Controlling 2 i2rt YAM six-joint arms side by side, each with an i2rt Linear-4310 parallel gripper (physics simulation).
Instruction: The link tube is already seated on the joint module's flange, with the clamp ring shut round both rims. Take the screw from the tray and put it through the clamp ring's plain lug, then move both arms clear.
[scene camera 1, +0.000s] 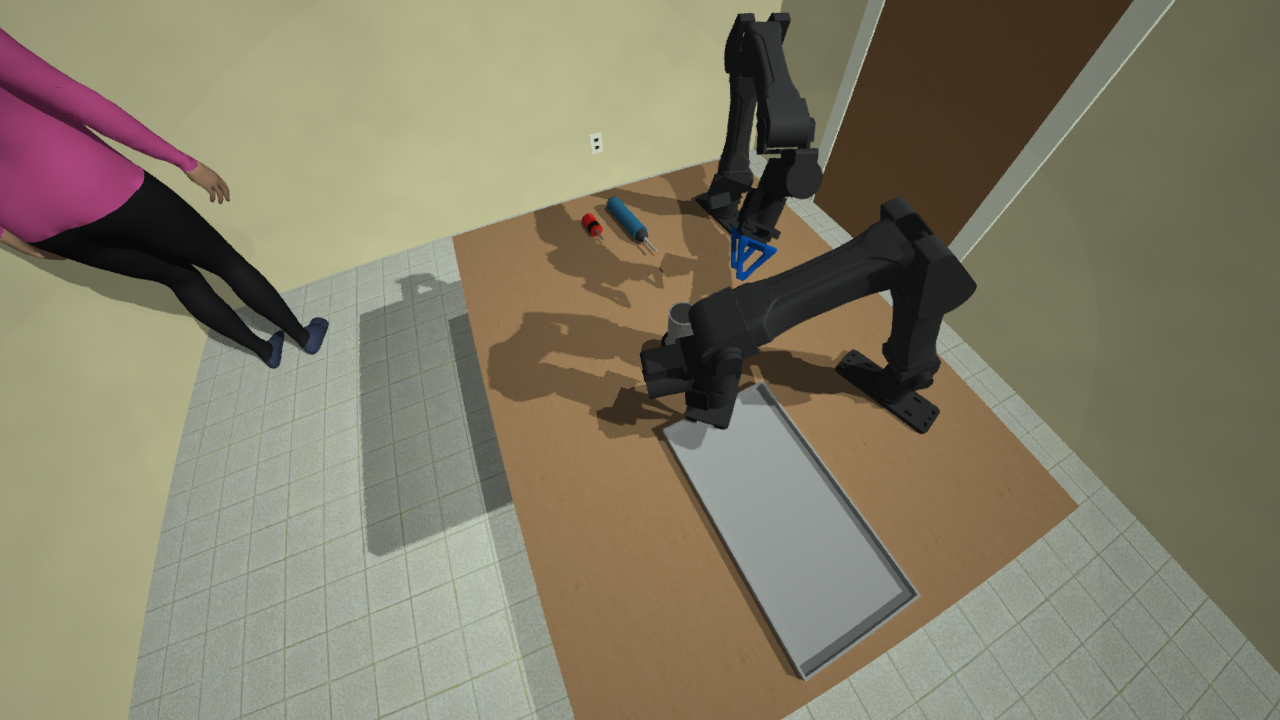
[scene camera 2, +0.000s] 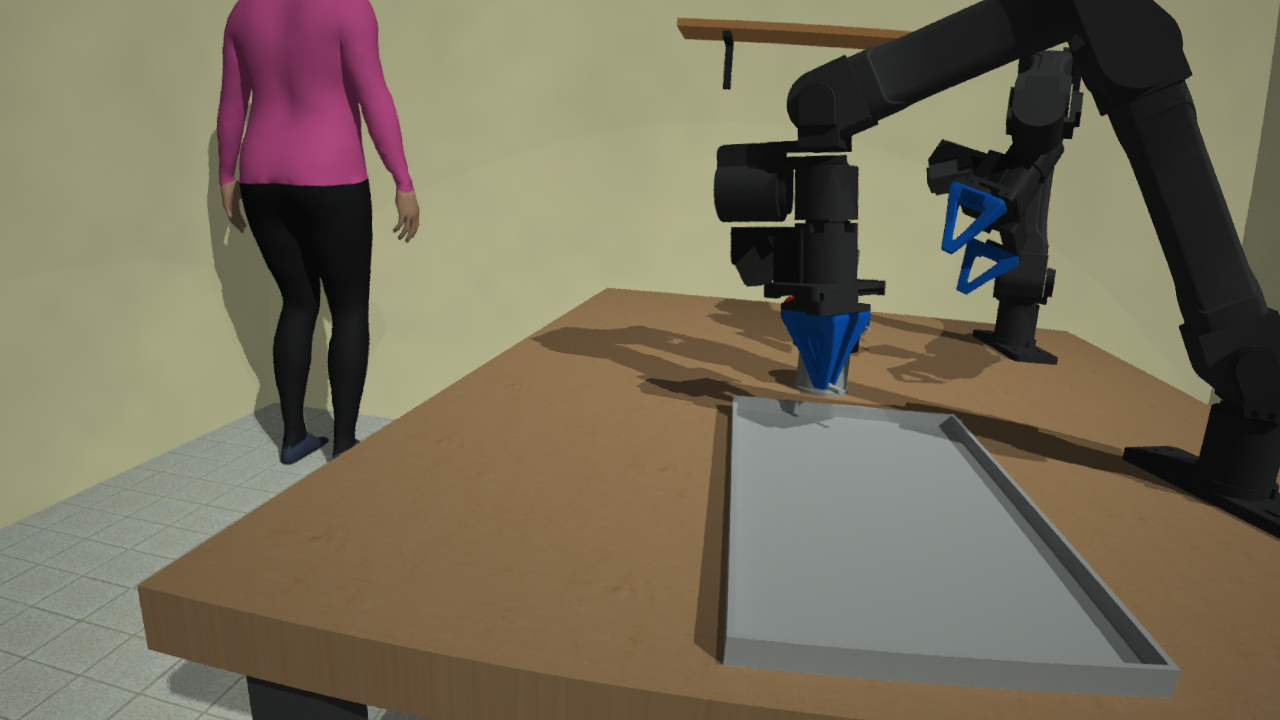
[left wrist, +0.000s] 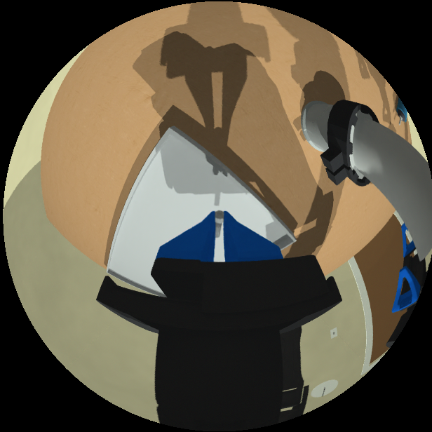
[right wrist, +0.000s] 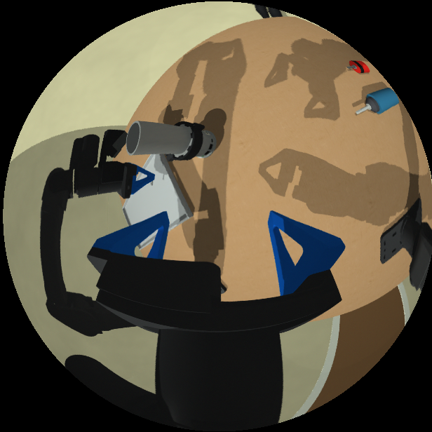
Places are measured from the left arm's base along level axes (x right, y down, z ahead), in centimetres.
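Where they show: left gripper, fingertip midpoint: (scene camera 1: 712, 418) (scene camera 2: 823, 388); right gripper, fingertip midpoint: (scene camera 1: 736, 273) (scene camera 2: 954, 272); left arm's base, link origin: (scene camera 1: 885, 390) (scene camera 2: 1229, 496); right arm's base, link origin: (scene camera 1: 724, 214) (scene camera 2: 1011, 348).
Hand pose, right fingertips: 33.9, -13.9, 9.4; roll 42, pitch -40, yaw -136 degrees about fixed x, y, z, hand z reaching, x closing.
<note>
Each offset is from my right fingertips to the centre of the thing, as dx, dy, dz.
My left gripper (scene camera 2: 825, 385) (left wrist: 219, 216) is shut on the small grey screw (left wrist: 218, 228), holding it by the fingertips above the corner of the grey tray @[-32.5, +13.1, +24.0] (scene camera 1: 787, 510) (scene camera 2: 895, 537) (left wrist: 145, 210) near the tube. The grey link tube @[-0.8, +3.2, +15.6] (scene camera 1: 680, 315) (left wrist: 400, 160) (right wrist: 155, 138) stands upright on the joint module (left wrist: 315, 125) (right wrist: 208, 144). The black clamp ring (left wrist: 341, 132) (right wrist: 194, 140) goes round the joint; its lugs (left wrist: 334, 167) face the tray side. Which lug is plain cannot be told. My right gripper (scene camera 2: 957, 268) (right wrist: 218, 216) is open and empty, high above the table, apart from the tube.
A red tool @[+42.6, +12.2, +2.4] (scene camera 1: 590, 224) (right wrist: 360, 66) and a blue tool @[+36.5, +11.9, -5.3] (scene camera 1: 626, 219) (right wrist: 383, 101) lie on the table beyond the tube. A person in pink (scene camera 1: 71, 161) (scene camera 2: 299, 98) stands beside the table. A wooden shelf (scene camera 2: 787, 34) is on the wall.
</note>
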